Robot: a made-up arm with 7 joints. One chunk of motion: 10 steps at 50 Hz.
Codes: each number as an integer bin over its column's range. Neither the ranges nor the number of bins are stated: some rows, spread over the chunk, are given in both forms.
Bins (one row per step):
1: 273 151 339 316 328 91
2: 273 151 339 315 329 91
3: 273 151 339 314 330 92
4: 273 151 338 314 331 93
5: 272 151 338 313 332 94
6: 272 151 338 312 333 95
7: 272 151 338 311 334 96
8: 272 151 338 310 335 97
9: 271 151 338 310 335 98
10: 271 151 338 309 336 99
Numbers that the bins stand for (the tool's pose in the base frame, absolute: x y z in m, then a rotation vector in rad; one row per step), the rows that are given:
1: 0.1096 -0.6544 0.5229 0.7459 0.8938 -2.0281
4: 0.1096 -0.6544 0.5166 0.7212 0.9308 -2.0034
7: 0.1033 -0.6544 0.5166 0.6842 0.9678 -1.9664
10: 0.0971 -0.6544 0.5166 0.6596 0.9925 -1.9295
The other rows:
2: 0.1096 -0.6544 0.5229 0.7336 0.9062 -2.0281
3: 0.1096 -0.6544 0.5229 0.7212 0.9185 -2.0158
5: 0.1033 -0.6544 0.5166 0.7089 0.9432 -1.9911
6: 0.1033 -0.6544 0.5166 0.6966 0.9555 -1.9788
8: 0.1033 -0.6544 0.5166 0.6719 0.9801 -1.9541
9: 0.0971 -0.6544 0.5166 0.6719 0.9801 -1.9418

